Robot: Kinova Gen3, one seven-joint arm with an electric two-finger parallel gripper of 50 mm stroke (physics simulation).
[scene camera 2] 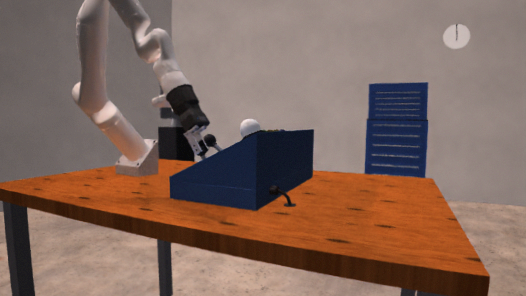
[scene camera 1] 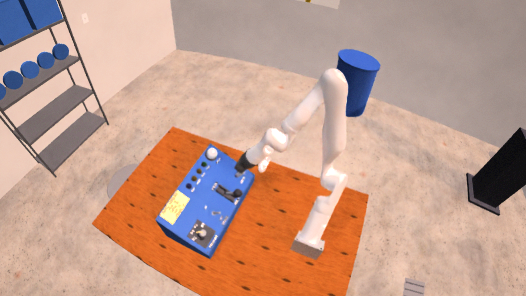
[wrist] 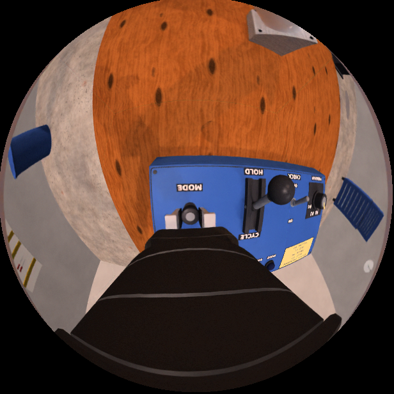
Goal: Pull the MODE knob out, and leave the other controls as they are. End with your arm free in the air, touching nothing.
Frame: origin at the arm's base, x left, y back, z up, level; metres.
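Seen in the pictures: gripper, fingertip midpoint: [scene camera 2: 202, 152] [scene camera 1: 238, 173]; arm's base, origin of the base link: [scene camera 2: 138, 152] [scene camera 1: 308, 239].
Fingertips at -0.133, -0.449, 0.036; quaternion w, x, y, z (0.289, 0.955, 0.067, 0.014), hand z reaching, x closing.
Offsets run from my fingertips to a thing's middle, as dx, dy, dz. "spot": to the spot under its first point.
The MODE knob [wrist: 190, 215] is a black round knob with a grey cap, on the blue sloped panel [wrist: 200, 172] [scene camera 1: 200, 200] [scene camera 2: 285, 160] near its MODE label. My gripper [wrist: 189, 214] [scene camera 1: 238, 174] [scene camera 2: 201, 156] is shut on the MODE knob, with one fingertip on each side of it in the wrist view. In the scene views the knob is too small or hidden by the fingers to make out. How far the knob stands out of the panel cannot be told.
A lever with a black ball {+0.112, +0.071, +0.025} [wrist: 281, 189] [scene camera 1: 237, 193] [scene camera 2: 209, 140] stands beside the gripper. A toggle switch [wrist: 301, 200], a rotary knob [wrist: 320, 201] and a white dome {spot: +0.020, -0.134, +0.083} [scene camera 1: 212, 153] [scene camera 2: 250, 128] are also on the panel.
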